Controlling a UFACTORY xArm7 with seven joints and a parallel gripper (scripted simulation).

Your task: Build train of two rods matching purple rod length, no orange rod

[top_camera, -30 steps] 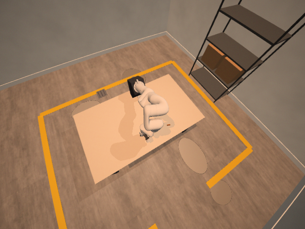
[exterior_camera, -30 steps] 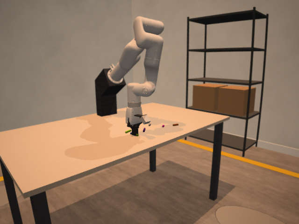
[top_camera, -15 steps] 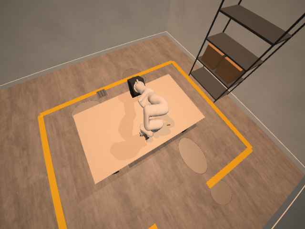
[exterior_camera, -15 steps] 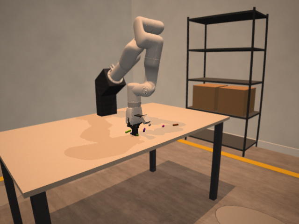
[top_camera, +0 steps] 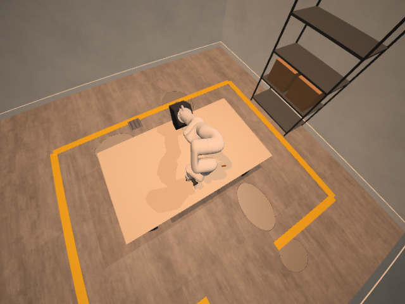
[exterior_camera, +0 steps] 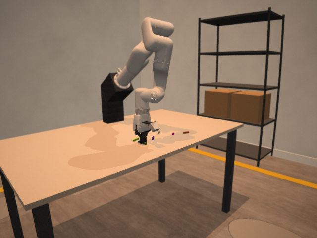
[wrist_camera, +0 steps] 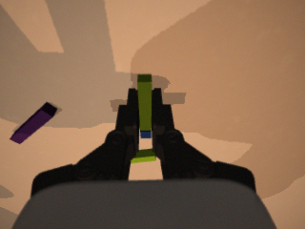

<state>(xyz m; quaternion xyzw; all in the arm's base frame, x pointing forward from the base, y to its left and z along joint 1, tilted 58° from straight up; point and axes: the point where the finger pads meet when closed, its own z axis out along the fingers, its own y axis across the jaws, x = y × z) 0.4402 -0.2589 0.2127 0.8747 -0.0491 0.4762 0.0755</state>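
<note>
Right now the small blue rod is 30 mm behind my hand, 10 mm to the left of it and 20 mm below it. The rest, counted from my hand: purple rod (10 mm ahead, 100 mm to the left, 20 mm below); then grey rod (10 mm behind, 220 mm to the left, 20 mm below); then magenta rod (80 mm ahead, 230 mm to the left, 20 mm below).
</note>
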